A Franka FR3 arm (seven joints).
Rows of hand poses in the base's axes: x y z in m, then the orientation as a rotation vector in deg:
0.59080 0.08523 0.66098 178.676 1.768 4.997
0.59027 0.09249 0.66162 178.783 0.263 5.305
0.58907 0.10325 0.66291 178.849 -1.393 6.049
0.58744 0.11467 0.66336 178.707 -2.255 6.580
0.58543 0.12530 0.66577 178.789 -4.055 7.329
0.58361 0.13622 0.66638 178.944 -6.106 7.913
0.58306 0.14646 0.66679 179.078 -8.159 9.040
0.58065 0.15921 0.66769 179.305 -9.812 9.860
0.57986 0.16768 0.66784 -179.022 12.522 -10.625
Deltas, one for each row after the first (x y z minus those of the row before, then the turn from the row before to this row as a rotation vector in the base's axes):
-0.00053 0.00726 0.00064 0.136 -0.205 -0.959
-0.00120 0.01076 0.00129 0.127 -0.485 -1.052
-0.00163 0.01142 0.00045 -0.098 -0.347 -0.553
-0.00201 0.01063 0.00241 0.179 -0.491 -1.141
-0.00182 0.01092 0.00061 0.282 -0.386 -1.295
-0.00055 0.01024 0.00041 0.301 -0.733 -1.289
-0.00241 0.01275 0.00090 0.380 -0.535 -1.024
-0.00079 0.00847 0.00015 0.449 -0.519 -1.711

